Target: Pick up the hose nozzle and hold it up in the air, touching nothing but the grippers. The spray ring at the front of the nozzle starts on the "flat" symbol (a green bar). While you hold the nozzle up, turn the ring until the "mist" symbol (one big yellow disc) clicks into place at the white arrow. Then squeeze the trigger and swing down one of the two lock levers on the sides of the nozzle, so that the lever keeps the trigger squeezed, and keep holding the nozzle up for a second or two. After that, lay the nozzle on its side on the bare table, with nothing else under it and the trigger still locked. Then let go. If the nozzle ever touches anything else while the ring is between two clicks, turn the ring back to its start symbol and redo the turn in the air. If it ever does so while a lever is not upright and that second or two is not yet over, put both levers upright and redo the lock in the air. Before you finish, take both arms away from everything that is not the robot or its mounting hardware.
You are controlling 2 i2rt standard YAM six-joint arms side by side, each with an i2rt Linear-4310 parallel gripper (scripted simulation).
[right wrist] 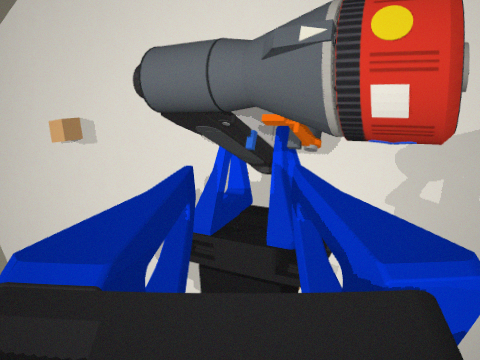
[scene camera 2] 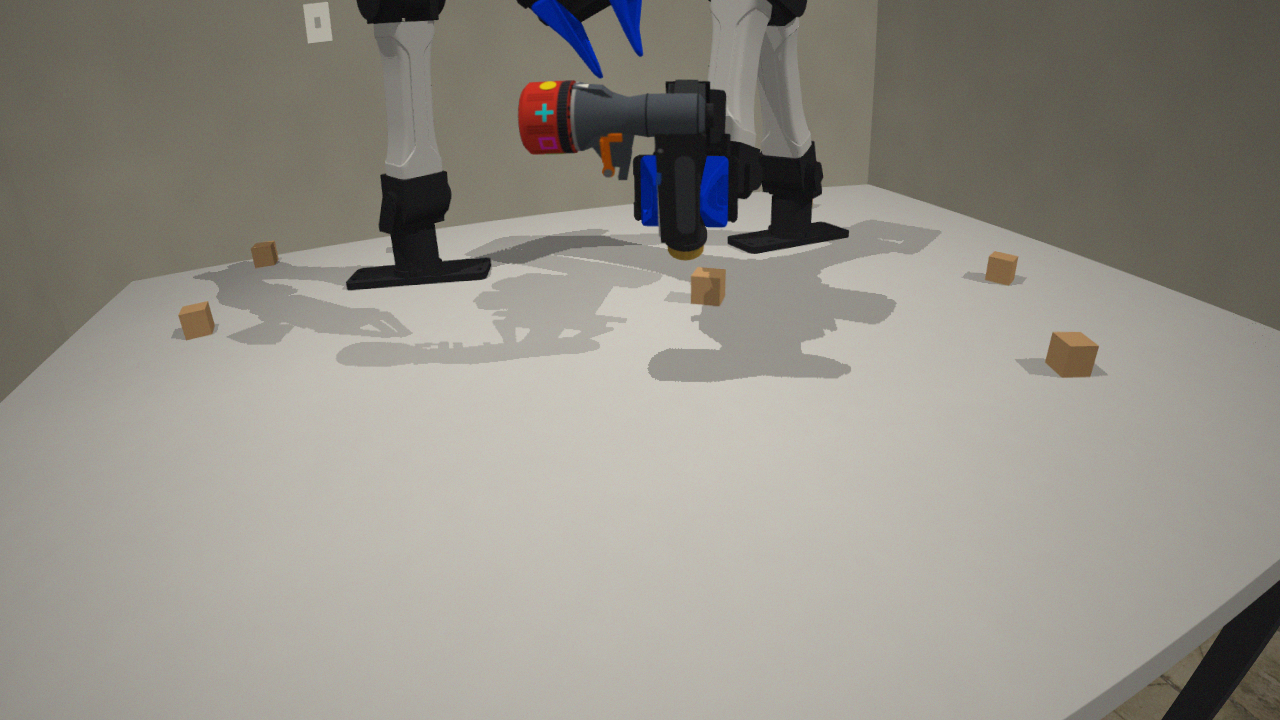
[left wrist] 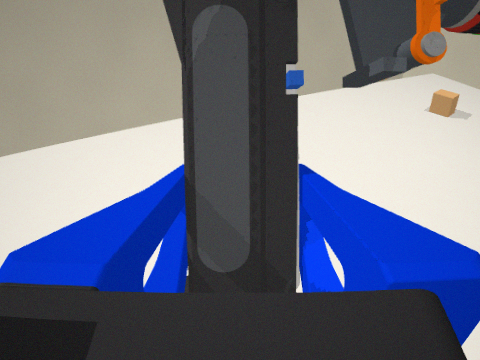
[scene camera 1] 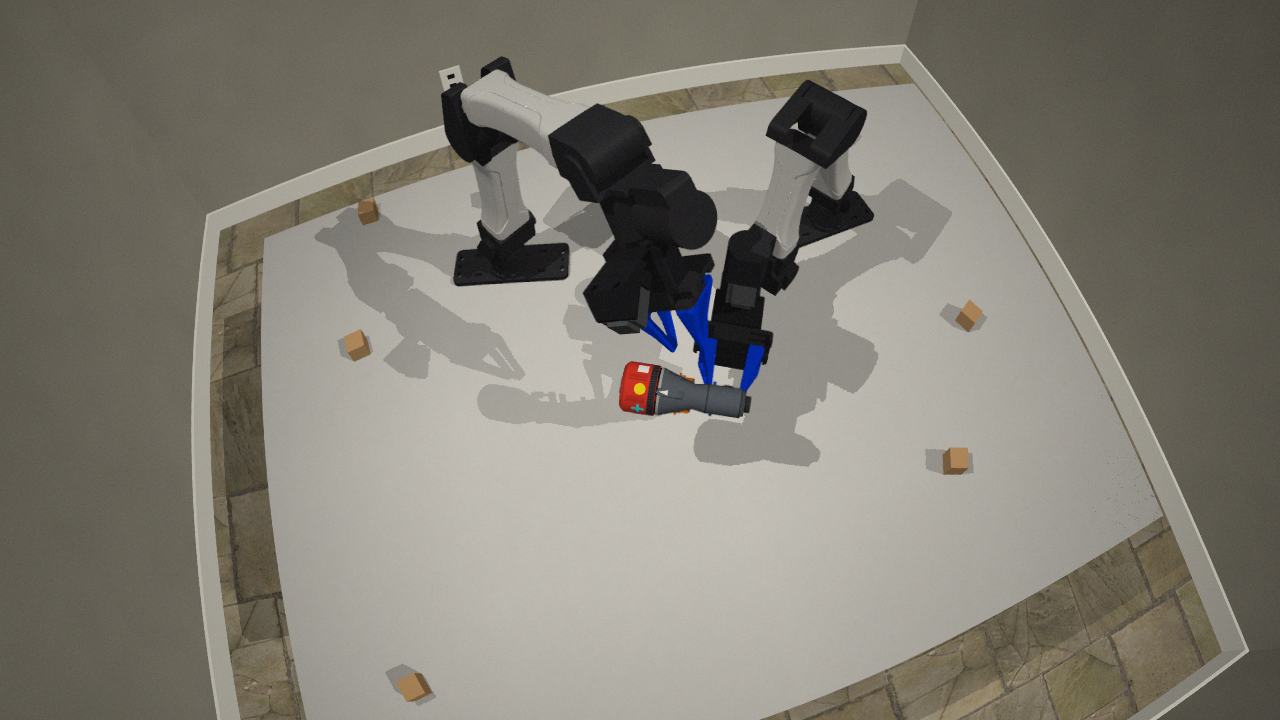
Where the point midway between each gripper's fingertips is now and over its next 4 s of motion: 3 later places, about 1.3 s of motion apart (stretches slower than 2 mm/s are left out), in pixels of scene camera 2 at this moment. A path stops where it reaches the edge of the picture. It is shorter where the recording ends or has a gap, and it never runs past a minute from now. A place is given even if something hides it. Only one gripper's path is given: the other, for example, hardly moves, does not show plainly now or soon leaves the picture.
My right gripper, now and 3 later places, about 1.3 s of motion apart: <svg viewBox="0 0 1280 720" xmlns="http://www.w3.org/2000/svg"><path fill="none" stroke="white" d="M619 65L611 96L629 125L650 127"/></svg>
